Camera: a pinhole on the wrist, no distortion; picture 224 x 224 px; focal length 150.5 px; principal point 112.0 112.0 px. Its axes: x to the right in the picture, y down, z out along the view. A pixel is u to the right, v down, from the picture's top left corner.
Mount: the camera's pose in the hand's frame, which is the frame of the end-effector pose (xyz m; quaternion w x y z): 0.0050 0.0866 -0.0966 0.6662 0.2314 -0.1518 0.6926
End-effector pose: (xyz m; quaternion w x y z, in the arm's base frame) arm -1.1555 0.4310 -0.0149 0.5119 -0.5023 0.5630 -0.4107
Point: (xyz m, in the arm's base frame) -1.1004 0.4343 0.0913
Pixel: 44.1 147.2
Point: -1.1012 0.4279 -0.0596
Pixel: 147.7 123.2
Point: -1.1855 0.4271 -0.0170
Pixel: 60.3 132.8
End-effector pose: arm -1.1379 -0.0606 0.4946 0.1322 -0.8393 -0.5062 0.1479
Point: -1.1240 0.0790 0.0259
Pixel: 214.1 69.7
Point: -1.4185 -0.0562 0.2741
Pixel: 116.6 163.4
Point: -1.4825 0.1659 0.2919
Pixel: 83.3 112.6
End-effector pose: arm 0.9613 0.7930 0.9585 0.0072 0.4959 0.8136 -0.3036
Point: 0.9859 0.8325 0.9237
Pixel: 140.1 93.6
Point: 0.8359 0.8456 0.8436
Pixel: 115.4 45.4
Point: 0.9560 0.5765 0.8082
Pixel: 159.7 192.9
